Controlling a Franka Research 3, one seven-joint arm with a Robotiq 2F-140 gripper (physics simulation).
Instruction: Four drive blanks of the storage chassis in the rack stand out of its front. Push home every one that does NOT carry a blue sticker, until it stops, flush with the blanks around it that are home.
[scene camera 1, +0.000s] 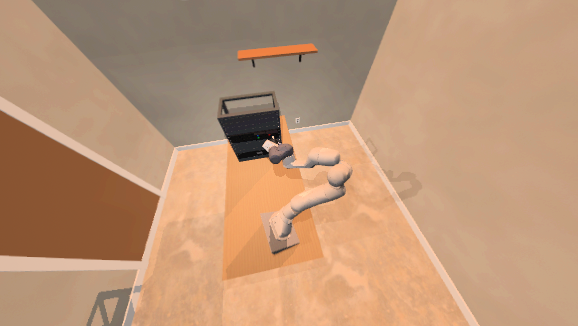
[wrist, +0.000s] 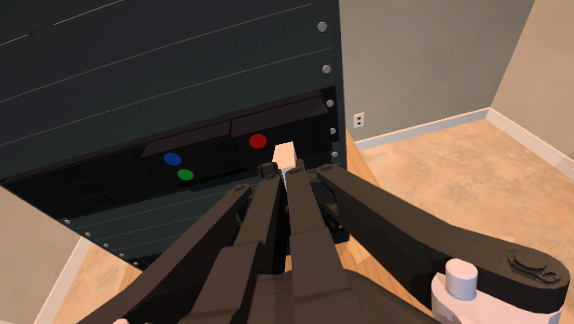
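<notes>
The black storage chassis (wrist: 60, 186) sits in the rack (scene camera 1: 249, 125) (wrist: 200, 85). In the wrist view, a blank with a blue sticker (wrist: 172, 159) stands out in the upper row. Right of it, a blank with a red sticker (wrist: 258, 141) also stands out, its top face showing. Below the blue one, a blank with a green sticker (wrist: 185, 174) stands out in the lower row. A fourth protruding blank cannot be made out; the gripper hides part of the lower right. My gripper (scene camera 1: 273, 138) (wrist: 287, 157) is shut and empty, its pale tips in front of the chassis, right of and below the red sticker. Contact cannot be told.
Round screw heads (wrist: 326, 69) line the rack's right edge. Dark panels lie above and below the chassis. An orange shelf (scene camera 1: 277, 52) is on the back wall, with an outlet (scene camera 1: 297, 120) (wrist: 358, 120) low down. The arm (scene camera 1: 320, 196) reaches in from the right side.
</notes>
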